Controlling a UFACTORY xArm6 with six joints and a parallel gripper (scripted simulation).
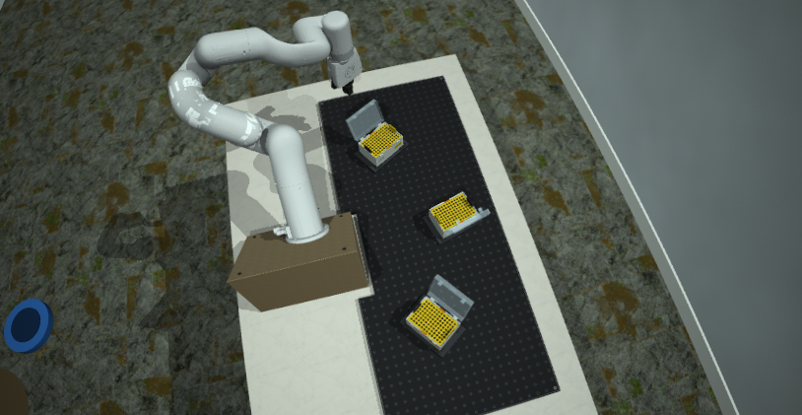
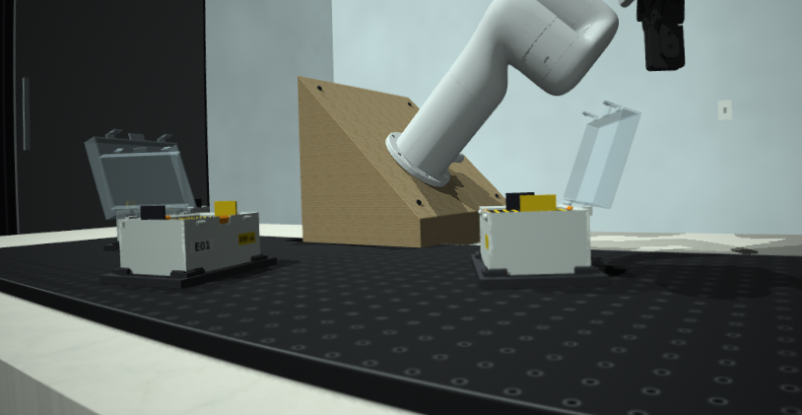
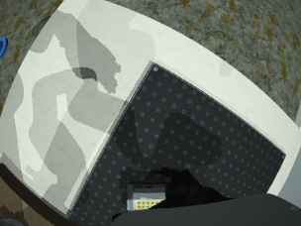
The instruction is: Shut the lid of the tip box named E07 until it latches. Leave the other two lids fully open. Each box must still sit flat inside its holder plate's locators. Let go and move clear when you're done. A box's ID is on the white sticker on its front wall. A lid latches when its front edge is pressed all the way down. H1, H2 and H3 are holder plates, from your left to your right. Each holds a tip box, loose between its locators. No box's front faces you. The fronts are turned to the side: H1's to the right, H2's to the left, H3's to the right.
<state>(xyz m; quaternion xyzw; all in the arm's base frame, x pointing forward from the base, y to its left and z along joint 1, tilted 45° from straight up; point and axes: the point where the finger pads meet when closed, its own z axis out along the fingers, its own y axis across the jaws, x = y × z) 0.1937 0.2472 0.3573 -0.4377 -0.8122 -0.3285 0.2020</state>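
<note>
Now: the clear lid 100 mm below my hand, 60 mm to the right of it and 40 mm ahead of it. From my hand the other things lie so: tip box: 430 mm to the right, 240 mm ahead, 140 mm below.
</note>
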